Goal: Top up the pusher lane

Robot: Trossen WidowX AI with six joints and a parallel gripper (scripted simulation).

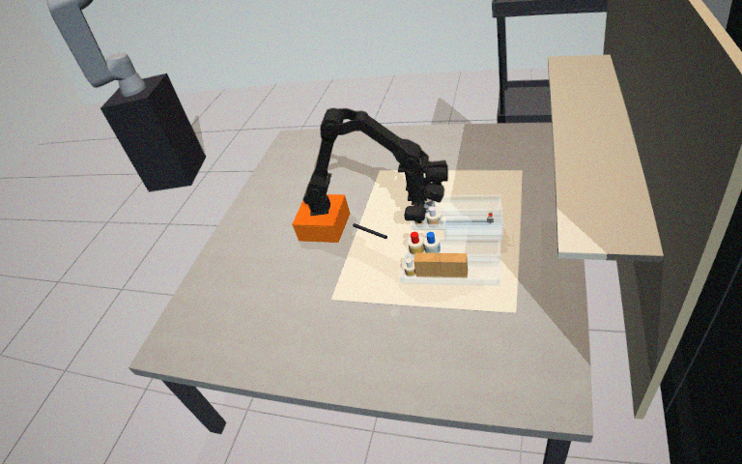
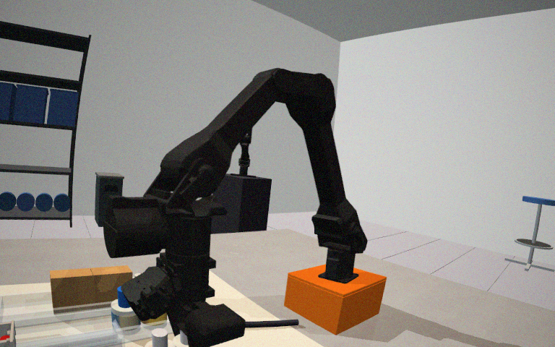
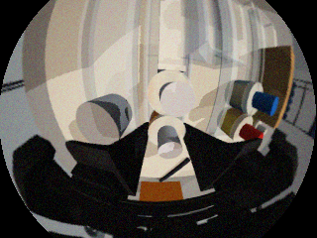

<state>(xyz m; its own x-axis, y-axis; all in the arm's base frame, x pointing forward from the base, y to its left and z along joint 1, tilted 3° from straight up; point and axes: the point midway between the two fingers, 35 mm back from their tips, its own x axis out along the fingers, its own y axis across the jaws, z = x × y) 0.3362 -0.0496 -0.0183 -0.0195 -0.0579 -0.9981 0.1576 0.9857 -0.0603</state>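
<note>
Right now my gripper tip is 8 cm to the right of the grey-topped cylinder and 2 cm short of it. From my gripper tip the other things lie so: black rod: 18 cm behind, 2 cm below, 1 cm to the right; clear sprung lane: 14 cm ahead, 5 cm to the right, 1 cm below; small jar: 22 cm to the right, 4 cm behind, 1 cm above.
</note>
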